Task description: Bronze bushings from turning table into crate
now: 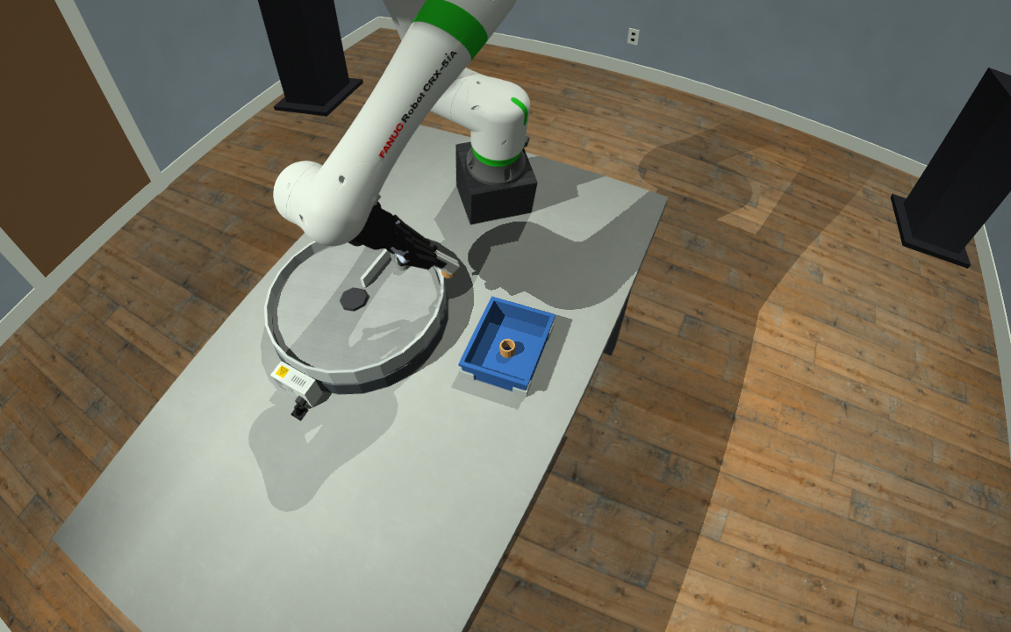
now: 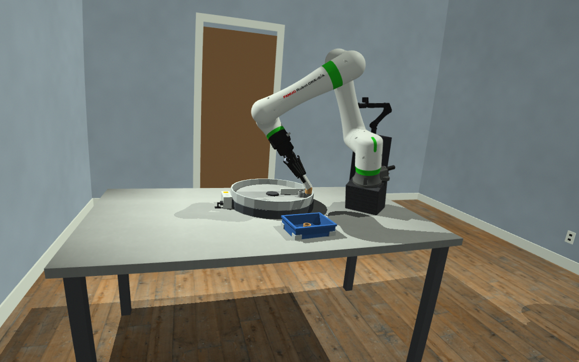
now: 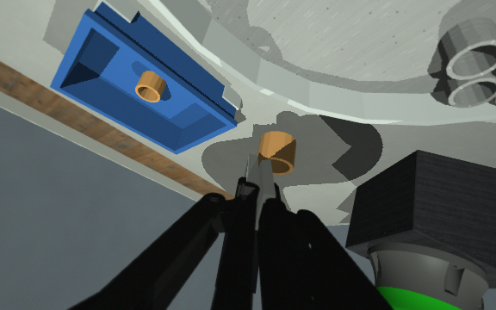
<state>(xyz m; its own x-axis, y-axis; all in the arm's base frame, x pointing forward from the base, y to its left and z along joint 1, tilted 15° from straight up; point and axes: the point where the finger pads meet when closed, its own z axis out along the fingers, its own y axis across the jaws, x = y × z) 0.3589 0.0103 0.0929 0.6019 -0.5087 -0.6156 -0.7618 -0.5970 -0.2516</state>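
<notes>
My hand is 16 cm to the right of the blue crate, 14 cm above it and 6 cm short of it. From my hand the other things lie so: round turning table (20 cm to the right, 12 cm below, 8 cm ahead).
</notes>
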